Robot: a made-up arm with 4 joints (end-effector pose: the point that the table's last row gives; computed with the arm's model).
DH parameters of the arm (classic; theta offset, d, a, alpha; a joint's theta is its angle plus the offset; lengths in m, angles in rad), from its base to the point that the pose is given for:
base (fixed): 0 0.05 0 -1.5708
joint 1: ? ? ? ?
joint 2: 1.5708 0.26 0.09 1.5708
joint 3: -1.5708 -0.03 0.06 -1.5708
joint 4: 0 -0.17 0.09 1.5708
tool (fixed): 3.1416 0.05 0 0
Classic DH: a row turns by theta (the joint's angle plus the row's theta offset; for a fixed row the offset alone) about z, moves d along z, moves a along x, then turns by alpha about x.
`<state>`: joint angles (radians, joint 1 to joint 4).
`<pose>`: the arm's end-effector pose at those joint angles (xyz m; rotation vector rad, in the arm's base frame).
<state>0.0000 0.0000 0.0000 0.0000</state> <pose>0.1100 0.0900 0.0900 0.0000 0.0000 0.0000</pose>
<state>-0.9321 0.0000 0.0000 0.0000</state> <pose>0.0335 0.0900 0.1622 0.0000 -0.9321 0.0000</pose>
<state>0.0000 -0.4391 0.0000 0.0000</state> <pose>0.1100 0.0909 0.0541 -0.4391 0.0000 0.0000</pose>
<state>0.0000 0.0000 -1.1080 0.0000</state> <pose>0.3452 0.1301 0.0900 0.0000 0.0000 -1.1080</pose>
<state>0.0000 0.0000 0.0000 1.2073</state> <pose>0.1213 0.0900 -0.0263 0.0000 -1.2073 0.0000</pose>
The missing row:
joint 1: -1.5708 0.01 0.02 -1.5708
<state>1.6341 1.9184 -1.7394 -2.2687</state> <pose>-0.1537 0.0561 -0.3626 -1.4126 -0.2465 0.5575</pose>
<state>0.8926 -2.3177 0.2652 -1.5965</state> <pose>0.0739 0.0041 -0.1576 -2.7145 1.2928 -0.8211</pose>
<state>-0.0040 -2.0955 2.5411 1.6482</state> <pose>0.2475 0.0475 0.3825 0.3889 1.0040 1.1378</pose>
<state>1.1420 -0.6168 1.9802 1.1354</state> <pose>0.1701 -0.2782 -0.0494 1.5659 0.6121 1.1614</pose>
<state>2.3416 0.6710 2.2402 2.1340</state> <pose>-0.2781 -0.0938 0.0966 1.4384 -0.6263 -1.5860</pose>
